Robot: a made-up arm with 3 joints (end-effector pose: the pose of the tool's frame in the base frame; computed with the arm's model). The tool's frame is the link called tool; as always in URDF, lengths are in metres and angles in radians. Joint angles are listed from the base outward.
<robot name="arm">
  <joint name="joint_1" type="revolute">
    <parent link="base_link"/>
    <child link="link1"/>
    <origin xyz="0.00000 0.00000 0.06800" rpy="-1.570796 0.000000 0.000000"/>
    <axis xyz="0 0 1"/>
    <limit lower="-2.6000" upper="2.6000"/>
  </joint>
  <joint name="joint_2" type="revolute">
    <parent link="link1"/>
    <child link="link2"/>
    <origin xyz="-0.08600 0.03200 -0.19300" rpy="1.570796 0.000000 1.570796"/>
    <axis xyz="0 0 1"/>
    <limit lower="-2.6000" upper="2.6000"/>
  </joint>
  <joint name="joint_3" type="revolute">
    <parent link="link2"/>
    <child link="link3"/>
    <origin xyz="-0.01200 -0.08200 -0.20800" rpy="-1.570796 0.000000 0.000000"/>
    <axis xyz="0 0 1"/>
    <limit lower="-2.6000" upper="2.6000"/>
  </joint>
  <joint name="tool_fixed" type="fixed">
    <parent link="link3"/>
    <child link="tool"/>
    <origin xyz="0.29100 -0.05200 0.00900" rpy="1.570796 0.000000 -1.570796"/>
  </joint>
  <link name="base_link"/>
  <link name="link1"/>
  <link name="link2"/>
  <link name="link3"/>
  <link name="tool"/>
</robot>
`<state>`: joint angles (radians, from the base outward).
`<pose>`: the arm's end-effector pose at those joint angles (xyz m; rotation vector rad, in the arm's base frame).
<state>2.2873 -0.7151 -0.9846</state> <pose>-0.0332 -0.3174 0.1272 0.0499 1.2435 0.7647</pose>
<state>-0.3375 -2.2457 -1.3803</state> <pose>-0.0051 -0.1412 0.0874 -2.0925 -0.8779 1.2020</pose>
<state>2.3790 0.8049 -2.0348</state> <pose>0.0732 -0.3796 0.0740 -0.4804 0.3253 -0.6505</pose>
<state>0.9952 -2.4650 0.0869</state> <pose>0.0506 -0.3129 0.4197 -2.2678 0.4573 1.1071</pose>
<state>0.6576 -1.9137 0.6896</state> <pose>-0.2745 -0.3997 0.4308 -2.0205 0.8885 -0.0323</pose>
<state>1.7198 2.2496 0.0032</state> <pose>0.1216 0.0701 0.2954 1.5806 0.8772 -1.8296</pose>
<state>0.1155 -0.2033 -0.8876</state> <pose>-0.0521 -0.2910 -0.0729 -0.1828 -0.7694 0.1002</pose>
